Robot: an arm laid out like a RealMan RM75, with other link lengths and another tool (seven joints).
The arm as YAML. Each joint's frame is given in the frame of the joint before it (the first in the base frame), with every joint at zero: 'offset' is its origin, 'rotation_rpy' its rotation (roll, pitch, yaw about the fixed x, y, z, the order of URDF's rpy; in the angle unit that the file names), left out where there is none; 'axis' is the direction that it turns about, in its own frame. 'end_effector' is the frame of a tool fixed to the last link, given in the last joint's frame.
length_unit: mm
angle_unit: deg
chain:
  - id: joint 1
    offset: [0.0, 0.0, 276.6]
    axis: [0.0, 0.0, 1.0]
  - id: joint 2
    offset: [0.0, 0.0, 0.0]
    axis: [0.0, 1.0, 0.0]
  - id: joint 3
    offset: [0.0, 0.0, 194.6]
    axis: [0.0, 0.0, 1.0]
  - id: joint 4
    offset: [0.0, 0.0, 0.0]
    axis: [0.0, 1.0, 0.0]
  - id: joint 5
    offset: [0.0, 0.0, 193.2]
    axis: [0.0, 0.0, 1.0]
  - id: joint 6
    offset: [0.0, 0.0, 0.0]
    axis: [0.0, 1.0, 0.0]
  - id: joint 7
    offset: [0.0, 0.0, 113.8]
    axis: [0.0, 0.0, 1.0]
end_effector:
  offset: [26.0, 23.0, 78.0]
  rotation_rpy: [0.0, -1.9, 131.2]
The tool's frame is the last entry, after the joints.
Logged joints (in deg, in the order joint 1, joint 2, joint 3, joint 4, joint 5, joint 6, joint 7), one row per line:
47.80 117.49 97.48 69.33 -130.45 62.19 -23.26
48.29 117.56 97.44 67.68 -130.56 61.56 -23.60
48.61 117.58 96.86 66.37 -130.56 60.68 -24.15
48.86 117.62 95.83 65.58 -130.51 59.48 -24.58
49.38 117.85 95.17 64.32 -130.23 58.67 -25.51
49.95 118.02 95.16 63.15 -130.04 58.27 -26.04
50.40 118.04 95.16 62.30 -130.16 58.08 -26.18
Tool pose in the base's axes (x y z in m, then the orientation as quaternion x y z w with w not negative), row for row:
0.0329 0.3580 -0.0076 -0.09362 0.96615 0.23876 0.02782
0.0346 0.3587 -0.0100 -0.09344 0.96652 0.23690 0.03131
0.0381 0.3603 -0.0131 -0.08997 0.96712 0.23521 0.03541
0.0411 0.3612 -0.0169 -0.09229 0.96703 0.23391 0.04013
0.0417 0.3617 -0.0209 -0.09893 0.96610 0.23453 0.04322
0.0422 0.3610 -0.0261 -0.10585 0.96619 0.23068 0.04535
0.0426 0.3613 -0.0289 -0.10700 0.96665 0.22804 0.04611
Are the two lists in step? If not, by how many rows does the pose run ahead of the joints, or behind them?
The pose runs 1 row behind the joints: the pose in row i belongs to the joints in row i - 1.
